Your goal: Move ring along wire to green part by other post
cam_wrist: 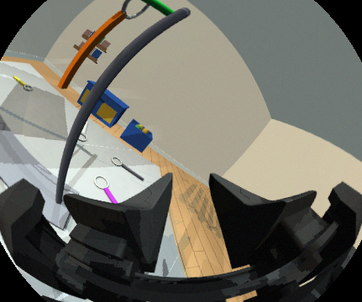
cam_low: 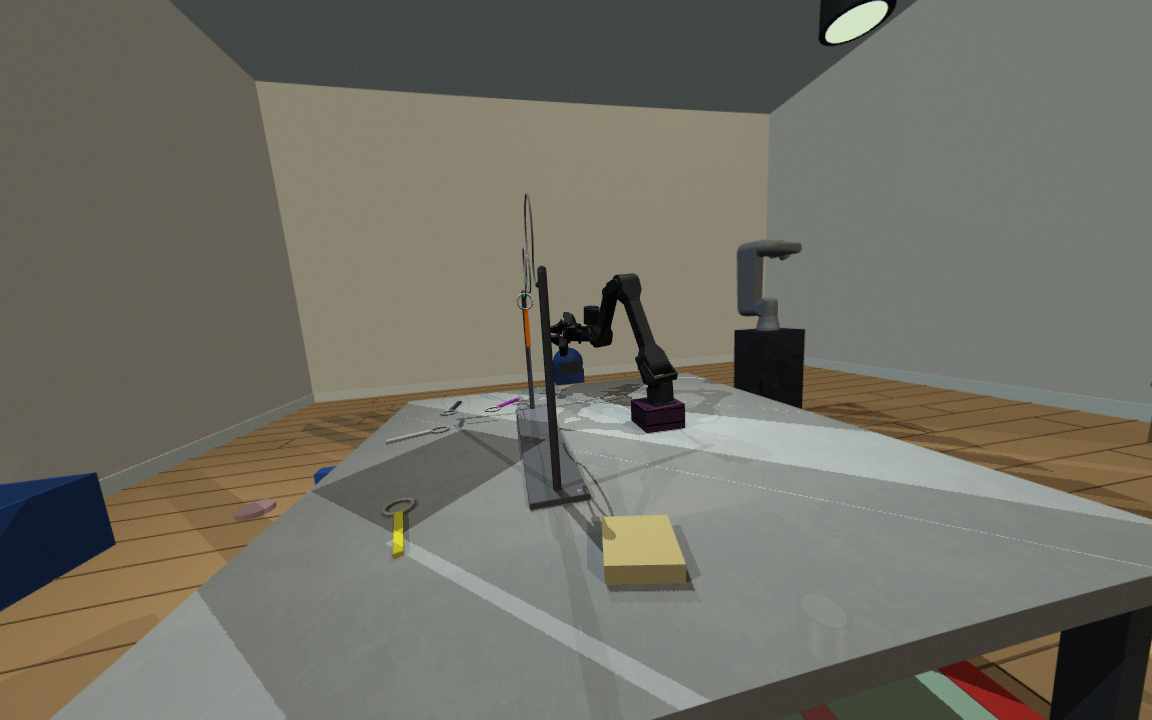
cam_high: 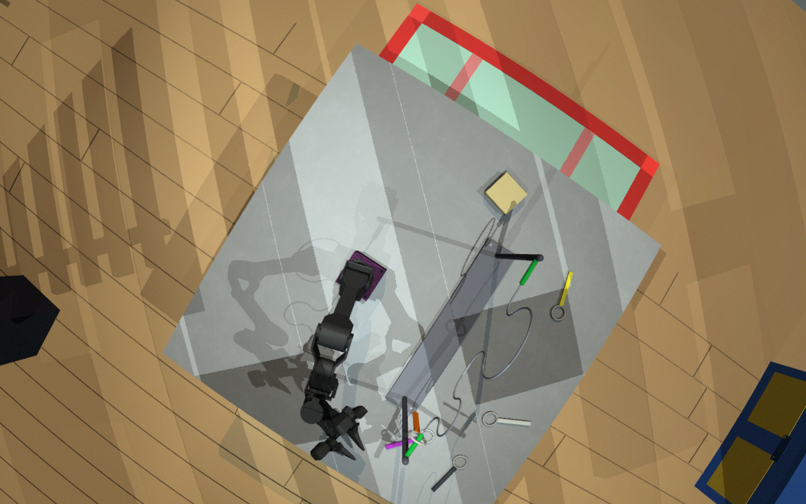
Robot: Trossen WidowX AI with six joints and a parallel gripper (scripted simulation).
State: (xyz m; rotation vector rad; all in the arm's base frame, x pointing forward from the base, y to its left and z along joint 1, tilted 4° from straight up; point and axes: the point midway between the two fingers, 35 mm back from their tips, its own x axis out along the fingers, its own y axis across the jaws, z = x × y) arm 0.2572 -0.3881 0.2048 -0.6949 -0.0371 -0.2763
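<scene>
Now: the ring with orange handle 60 mm ahead of my gripper tip, 180 mm to the left of it and 70 mm above it. Round my gripper tip: yellow-handled ring: 310 mm ahead, 700 mm to the left, 260 mm below; then purple-handled ring: 180 mm ahead, 20 mm to the left, 260 mm below; then tan block: 60 mm behind, 880 mm to the left, 250 mm below.
</scene>
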